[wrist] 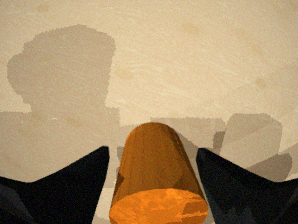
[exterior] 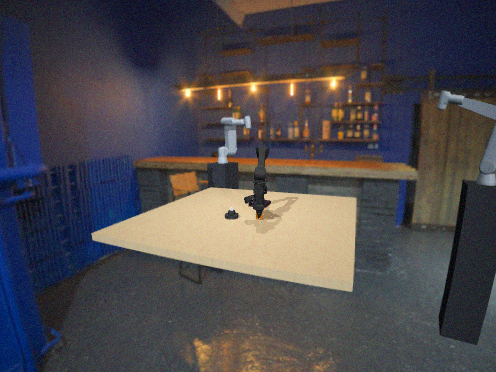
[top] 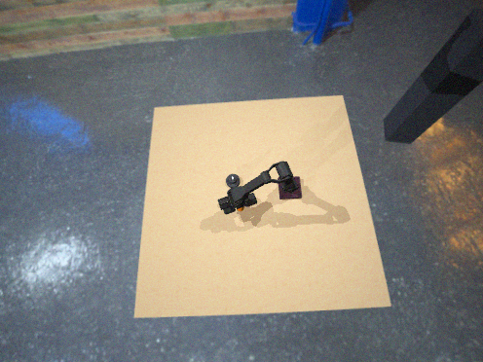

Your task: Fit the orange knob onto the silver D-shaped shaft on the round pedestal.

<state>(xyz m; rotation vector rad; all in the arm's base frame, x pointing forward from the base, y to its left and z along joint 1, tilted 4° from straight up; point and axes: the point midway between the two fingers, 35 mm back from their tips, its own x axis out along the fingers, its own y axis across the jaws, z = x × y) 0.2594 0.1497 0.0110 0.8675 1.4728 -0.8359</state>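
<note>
My gripper tip is now 16 cm to the left of the round dark pedestal, 7 cm short of it and 2 cm below it. From my gripper tip the other things lie so: orange knob (4 cm above).
</note>
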